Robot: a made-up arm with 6 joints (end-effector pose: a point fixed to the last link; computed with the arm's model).
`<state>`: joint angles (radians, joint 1 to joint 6).
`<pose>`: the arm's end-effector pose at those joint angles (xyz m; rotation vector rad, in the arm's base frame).
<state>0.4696 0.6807 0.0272 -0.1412 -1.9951 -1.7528</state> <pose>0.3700 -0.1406 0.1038 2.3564 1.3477 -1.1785</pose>
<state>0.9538 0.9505 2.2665 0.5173 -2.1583 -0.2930</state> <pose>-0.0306 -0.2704 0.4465 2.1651 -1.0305 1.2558</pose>
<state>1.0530 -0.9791 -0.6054 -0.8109 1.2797 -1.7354</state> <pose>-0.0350 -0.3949 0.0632 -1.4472 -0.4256 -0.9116</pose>
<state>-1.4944 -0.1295 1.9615 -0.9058 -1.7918 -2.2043</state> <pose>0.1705 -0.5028 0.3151 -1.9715 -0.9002 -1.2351</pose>
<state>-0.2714 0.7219 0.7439 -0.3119 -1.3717 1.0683</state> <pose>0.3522 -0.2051 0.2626 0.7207 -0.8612 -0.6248</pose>
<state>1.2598 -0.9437 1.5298 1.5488 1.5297 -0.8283</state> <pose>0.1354 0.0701 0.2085 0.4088 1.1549 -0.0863</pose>
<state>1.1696 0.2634 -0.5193 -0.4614 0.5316 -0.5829</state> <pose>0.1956 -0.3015 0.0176 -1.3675 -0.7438 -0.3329</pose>
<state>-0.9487 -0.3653 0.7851 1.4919 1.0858 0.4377</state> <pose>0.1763 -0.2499 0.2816 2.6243 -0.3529 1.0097</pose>
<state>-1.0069 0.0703 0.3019 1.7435 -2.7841 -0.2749</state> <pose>0.1217 -0.2982 0.1136 2.1037 -0.5021 -1.6661</pose>
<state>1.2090 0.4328 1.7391 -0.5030 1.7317 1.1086</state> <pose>0.0268 0.0897 0.1833 0.6880 1.2860 1.5250</pose>
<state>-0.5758 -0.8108 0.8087 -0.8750 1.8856 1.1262</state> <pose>0.1909 0.0046 0.1856 2.5888 1.3299 0.3791</pose>
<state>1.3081 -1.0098 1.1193 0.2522 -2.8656 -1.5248</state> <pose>0.3357 -0.1001 0.3221 1.1379 0.0207 -1.0033</pose>
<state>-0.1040 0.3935 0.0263 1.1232 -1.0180 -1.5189</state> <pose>0.2002 -0.2547 0.2545 1.6074 -1.1973 -1.4417</pose>
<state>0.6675 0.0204 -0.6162 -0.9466 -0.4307 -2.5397</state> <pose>0.1921 -0.2557 -0.0314 1.6319 0.1165 -2.2308</pose>
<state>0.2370 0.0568 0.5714 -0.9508 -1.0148 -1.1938</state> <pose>0.3292 -0.0675 0.1754 1.4976 0.4919 -0.7721</pose>
